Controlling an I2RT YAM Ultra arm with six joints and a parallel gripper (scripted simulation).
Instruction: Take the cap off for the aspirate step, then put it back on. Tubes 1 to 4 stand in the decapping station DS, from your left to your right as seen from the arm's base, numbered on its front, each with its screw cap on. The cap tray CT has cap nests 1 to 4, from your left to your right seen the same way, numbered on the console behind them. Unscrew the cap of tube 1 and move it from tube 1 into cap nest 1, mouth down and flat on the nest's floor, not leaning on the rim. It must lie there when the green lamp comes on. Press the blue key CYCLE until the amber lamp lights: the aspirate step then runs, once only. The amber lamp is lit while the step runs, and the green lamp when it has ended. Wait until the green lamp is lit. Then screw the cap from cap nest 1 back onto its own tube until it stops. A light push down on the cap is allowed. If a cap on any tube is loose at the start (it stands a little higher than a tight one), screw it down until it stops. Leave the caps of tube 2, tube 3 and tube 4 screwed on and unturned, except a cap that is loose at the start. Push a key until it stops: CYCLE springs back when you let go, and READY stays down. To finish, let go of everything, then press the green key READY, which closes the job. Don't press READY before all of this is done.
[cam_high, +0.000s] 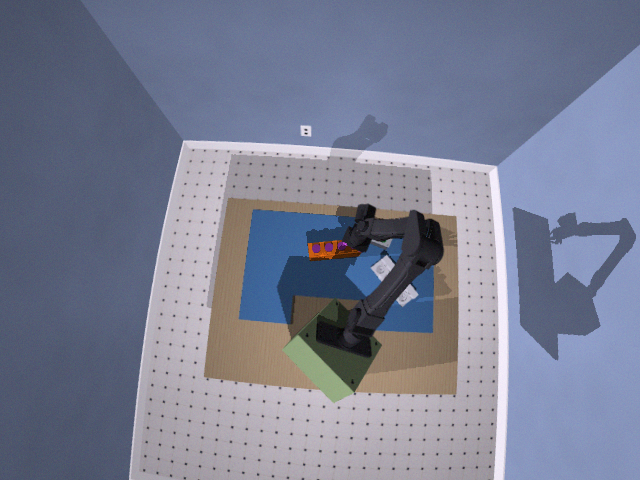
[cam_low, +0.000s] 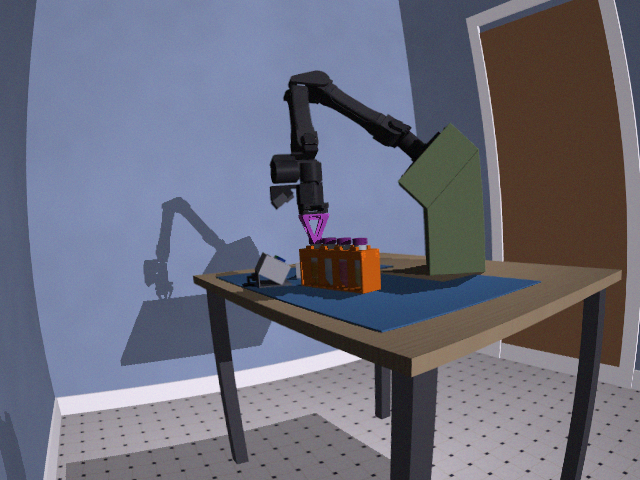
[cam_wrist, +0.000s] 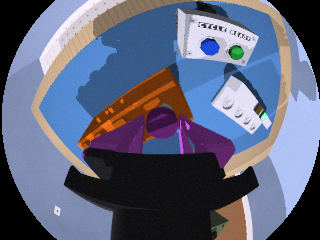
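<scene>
Right now my hand is 13 cm to the left of the green key READY, 5 cm above it and 4 cm short of it. The rest, counted from my hand: blue key CYCLE 9 cm to the right, 5 cm below, 5 cm ahead; grey key box 11 cm to the right, 6 cm below, 6 cm ahead.
</scene>
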